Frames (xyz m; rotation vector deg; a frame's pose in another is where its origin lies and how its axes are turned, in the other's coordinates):
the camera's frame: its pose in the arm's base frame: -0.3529 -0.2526 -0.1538 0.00 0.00 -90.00
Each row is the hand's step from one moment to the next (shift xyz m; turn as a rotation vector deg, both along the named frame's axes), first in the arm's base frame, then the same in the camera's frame.
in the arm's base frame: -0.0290 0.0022 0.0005 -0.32 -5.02 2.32
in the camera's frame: -0.0022 -0.0290 0.0005 5.02 -0.32 2.32
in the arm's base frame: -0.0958 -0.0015 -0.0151 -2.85 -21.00 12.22
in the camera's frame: 0.0015 -0.0958 -0.0151 21.00 -2.85 12.22
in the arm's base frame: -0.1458 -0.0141 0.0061 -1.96 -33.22 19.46
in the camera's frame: 0.0141 -0.1458 0.0061 33.22 -1.96 19.46
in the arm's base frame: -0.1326 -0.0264 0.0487 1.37 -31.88 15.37
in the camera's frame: 0.0264 -0.1326 0.0487 31.88 1.37 15.37
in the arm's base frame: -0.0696 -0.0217 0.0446 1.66 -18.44 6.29
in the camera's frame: 0.0217 -0.0696 0.0446 18.44 1.66 6.29
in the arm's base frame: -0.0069 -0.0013 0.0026 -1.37 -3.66 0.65
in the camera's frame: 0.0013 -0.0069 0.0026 3.66 -1.37 0.65
